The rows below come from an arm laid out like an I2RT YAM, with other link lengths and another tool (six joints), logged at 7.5 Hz.
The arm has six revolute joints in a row. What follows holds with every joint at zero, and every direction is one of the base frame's.
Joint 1 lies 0.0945 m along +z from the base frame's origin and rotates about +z.
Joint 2 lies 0.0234 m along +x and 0.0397 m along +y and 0.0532 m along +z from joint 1 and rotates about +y.
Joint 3 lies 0.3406 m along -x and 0.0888 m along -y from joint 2 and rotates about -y.
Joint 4 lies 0.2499 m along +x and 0.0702 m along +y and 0.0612 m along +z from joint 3 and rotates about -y.
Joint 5 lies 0.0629 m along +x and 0.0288 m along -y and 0.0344 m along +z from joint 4 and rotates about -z.
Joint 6 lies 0.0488 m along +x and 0.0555 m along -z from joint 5 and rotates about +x.
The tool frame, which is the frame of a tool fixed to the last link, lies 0.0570 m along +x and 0.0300 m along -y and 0.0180 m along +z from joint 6; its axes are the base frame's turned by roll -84.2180, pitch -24.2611 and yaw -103.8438 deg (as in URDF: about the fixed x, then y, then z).
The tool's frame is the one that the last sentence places.
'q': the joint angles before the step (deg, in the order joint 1, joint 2, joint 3, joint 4, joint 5, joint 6). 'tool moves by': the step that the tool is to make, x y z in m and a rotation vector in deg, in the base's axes. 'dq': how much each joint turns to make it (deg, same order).
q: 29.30, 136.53, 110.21, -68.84, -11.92, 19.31
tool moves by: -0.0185, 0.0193, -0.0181, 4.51, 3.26, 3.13
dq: 1.80, 0.00, -4.15, 3.11, -5.38, -1.94
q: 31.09, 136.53, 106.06, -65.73, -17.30, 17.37
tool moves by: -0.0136, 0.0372, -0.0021, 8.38, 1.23, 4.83
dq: 2.78, -0.01, -0.44, 2.85, -7.52, -2.92
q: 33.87, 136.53, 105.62, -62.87, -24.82, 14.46
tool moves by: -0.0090, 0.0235, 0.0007, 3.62, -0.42, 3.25
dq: 2.20, -0.01, 0.10, 1.73, -2.67, -1.32
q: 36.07, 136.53, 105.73, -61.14, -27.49, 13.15
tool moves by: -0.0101, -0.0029, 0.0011, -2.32, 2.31, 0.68
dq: 0.53, 0.00, 0.02, -3.31, 0.51, -0.13
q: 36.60, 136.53, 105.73, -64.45, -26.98, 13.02
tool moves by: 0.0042, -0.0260, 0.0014, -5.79, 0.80, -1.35
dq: -1.82, 0.00, 0.05, -4.05, 4.26, 0.08
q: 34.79, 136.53, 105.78, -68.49, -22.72, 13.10
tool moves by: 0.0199, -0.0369, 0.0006, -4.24, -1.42, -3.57
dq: -4.01, -0.01, 0.06, -1.06, 4.34, 0.32
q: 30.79, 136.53, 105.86, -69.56, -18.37, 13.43
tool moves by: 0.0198, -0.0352, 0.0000, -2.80, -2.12, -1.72
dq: -4.01, 0.00, -0.01, 0.03, 3.83, -1.70
